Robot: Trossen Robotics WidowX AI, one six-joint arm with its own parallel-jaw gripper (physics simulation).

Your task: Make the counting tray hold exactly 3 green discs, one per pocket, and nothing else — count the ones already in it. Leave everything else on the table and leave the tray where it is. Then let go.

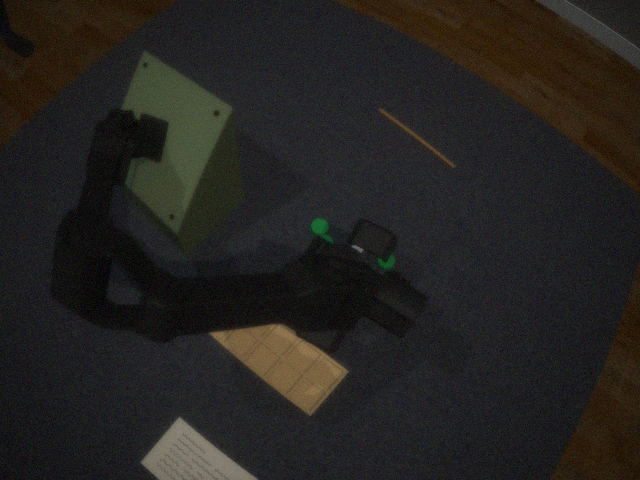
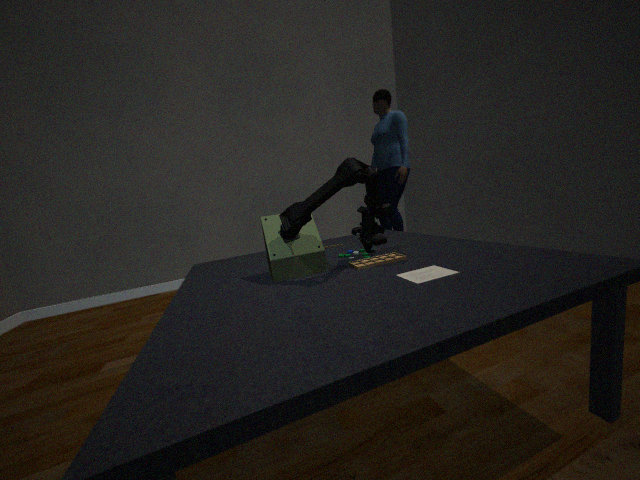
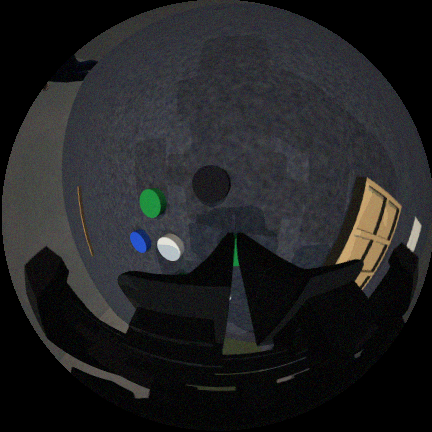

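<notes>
My gripper [image 2: 368,249] [image 3: 234,237] is shut just above the table, with no disc visibly held. Part of a green disc [image 3: 235,256] shows through the thin slit between the fingers; the rest is hidden behind them. Another green disc [image 1: 386,261] [image 3: 152,203] lies apart, near a blue disc [image 3: 140,241] and a white disc [image 3: 170,247]. A green disc [image 1: 319,226] lies on the arm's other side, with part of one more [image 1: 326,238] beside it. The wooden counting tray [image 1: 308,409] [image 3: 372,236] lies beside the gripper; its visible pockets are empty, others are hidden by the arm.
A pale green sloped block [image 1: 196,98] [image 2: 297,266] stands at the arm's base. A printed sheet [image 1: 199,452] [image 2: 428,273] lies beyond the tray. A thin orange stick [image 1: 416,137] [image 3: 84,221] lies on the disc side. A black round item [image 3: 211,185] shows near the fingertips.
</notes>
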